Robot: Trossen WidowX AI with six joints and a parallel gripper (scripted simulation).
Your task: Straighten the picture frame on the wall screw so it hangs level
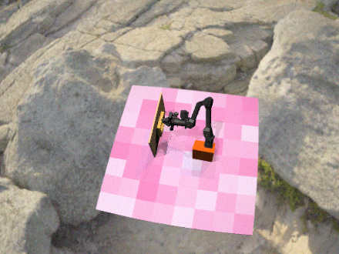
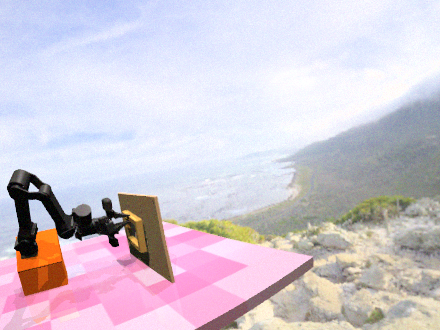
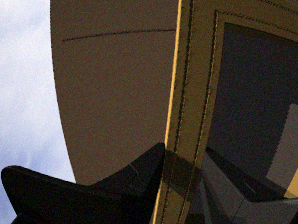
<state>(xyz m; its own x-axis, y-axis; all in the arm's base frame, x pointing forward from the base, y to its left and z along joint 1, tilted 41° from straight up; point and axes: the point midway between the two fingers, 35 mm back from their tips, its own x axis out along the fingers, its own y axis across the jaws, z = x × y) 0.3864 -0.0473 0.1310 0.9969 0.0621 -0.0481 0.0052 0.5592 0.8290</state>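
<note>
My gripper tip is 50 mm above the picture frame, 10 mm to the right of it and 10 mm short of it. From my gripper tip the other things lie so: brown wall board (60 mm below, 20 mm to the left, 20 mm ahead).
</note>
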